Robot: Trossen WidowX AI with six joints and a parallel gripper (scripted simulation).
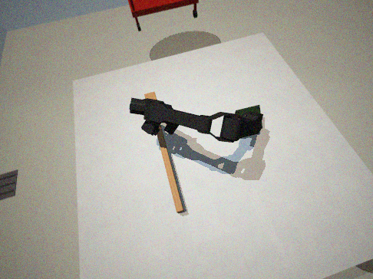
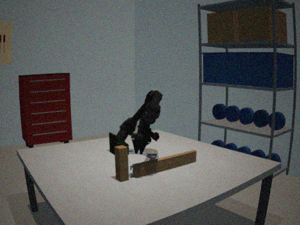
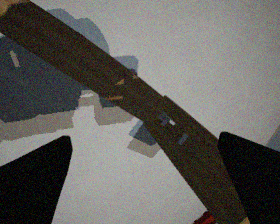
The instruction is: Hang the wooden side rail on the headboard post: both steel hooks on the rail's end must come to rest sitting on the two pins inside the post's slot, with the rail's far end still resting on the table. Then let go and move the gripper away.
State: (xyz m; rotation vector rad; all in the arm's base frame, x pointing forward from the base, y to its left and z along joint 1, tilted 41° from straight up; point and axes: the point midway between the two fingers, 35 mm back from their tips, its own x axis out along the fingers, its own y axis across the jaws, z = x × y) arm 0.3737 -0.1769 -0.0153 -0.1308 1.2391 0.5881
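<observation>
Right now the headboard post is 10 mm behind my gripper tip, 100 mm to the right of it and 40 mm below it.
</observation>
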